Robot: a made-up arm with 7 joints.
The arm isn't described. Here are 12 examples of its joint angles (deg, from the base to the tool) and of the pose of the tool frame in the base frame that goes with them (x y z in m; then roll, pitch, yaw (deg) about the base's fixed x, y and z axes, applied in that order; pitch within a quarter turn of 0, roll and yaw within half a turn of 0).
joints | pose
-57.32 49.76 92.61 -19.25 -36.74 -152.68 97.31 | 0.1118 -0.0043 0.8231 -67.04 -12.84 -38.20
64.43 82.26 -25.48 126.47 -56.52 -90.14 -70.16 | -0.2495 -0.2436 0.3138 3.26 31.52 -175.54
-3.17 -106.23 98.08 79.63 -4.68 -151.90 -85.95 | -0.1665 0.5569 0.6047 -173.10 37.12 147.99
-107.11 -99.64 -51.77 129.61 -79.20 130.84 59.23 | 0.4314 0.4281 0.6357 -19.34 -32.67 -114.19
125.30 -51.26 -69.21 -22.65 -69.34 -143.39 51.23 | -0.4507 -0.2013 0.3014 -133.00 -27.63 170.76
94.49 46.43 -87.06 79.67 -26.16 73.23 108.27 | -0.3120 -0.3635 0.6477 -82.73 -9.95 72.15
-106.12 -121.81 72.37 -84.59 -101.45 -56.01 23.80 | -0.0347 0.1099 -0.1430 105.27 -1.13 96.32
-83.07 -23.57 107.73 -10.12 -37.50 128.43 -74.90 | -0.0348 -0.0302 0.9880 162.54 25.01 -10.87
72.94 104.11 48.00 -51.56 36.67 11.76 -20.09 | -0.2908 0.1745 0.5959 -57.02 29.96 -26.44
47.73 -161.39 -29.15 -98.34 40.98 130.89 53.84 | -0.0656 0.5022 0.0842 -86.37 -21.88 -14.35
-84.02 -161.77 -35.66 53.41 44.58 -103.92 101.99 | 0.1791 -0.1900 0.3801 -148.65 18.90 -87.28
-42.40 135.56 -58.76 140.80 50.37 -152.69 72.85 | 0.0984 0.4358 0.4231 -100.02 -34.82 4.37
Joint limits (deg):
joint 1: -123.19..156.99
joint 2: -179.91..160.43
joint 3: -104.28..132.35
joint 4: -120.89..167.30
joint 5: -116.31..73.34
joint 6: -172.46..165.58
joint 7: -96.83..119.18
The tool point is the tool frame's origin. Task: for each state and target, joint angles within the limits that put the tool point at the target. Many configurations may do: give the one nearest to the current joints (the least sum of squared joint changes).
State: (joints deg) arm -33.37 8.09 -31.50 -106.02 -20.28 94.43 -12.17
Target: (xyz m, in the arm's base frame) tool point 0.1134 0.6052 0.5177
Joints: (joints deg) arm -1.05 -6.00 -10.87 -96.62 -54.60 93.82 -9.37
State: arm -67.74 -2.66 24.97 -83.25 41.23 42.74 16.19
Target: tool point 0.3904 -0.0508 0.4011
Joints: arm -63.41 -20.69 50.90 -67.92 43.96 50.88 18.94
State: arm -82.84 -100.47 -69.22 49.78 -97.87 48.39 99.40
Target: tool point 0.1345 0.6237 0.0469
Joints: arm -84.71 -100.99 -70.94 50.39 -70.66 18.49 93.83
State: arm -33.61 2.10 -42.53 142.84 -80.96 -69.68 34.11
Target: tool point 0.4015 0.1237 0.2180
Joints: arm -39.62 -24.89 -37.37 164.60 -85.99 -68.47 22.99
